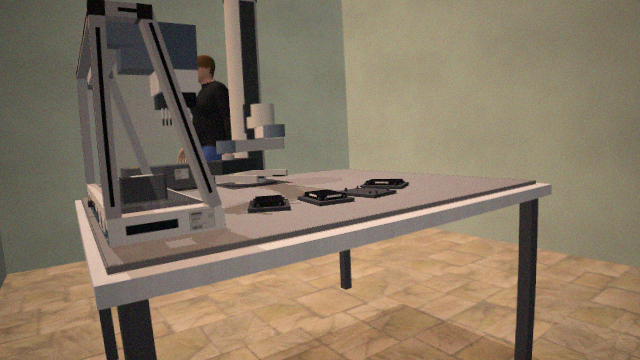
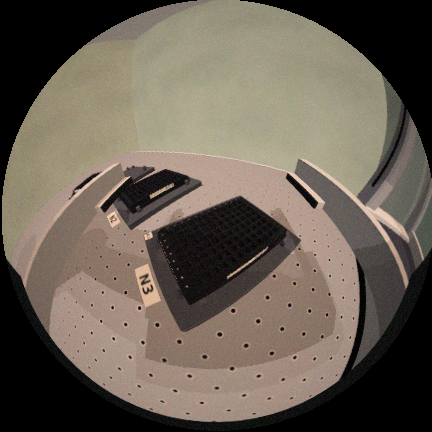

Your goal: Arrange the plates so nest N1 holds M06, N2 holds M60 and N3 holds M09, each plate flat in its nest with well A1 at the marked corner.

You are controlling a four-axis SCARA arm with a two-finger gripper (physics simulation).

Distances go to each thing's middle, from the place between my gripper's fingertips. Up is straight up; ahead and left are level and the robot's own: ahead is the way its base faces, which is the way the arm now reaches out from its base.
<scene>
I see my gripper 2 cm to the left of the nest N3 (image 2: 186,316) and 9 cm above it. The rest, counted from my hand: nest N2 (image 2: 131,219): 4 cm ahead, 16 cm to the left, 9 cm below.
</scene>
